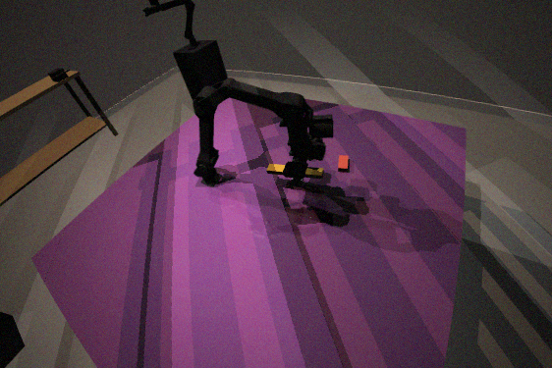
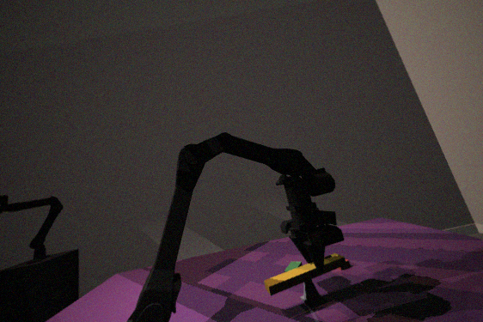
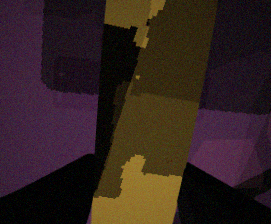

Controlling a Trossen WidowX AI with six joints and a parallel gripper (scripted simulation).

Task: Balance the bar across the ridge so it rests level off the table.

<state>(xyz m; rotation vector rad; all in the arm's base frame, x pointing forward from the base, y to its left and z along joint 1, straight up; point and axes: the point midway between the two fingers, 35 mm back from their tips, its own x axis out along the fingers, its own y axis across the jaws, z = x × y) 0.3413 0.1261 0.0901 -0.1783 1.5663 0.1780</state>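
Now: the yellow bar 3 cm behind my gripper tip and 1 cm to the right of it. The rest, counted from my gripper tip: red block: 13 cm to the left, 10 cm ahead, 5 cm below; then green block: 14 cm to the left, 5 cm below, 3 cm behind.
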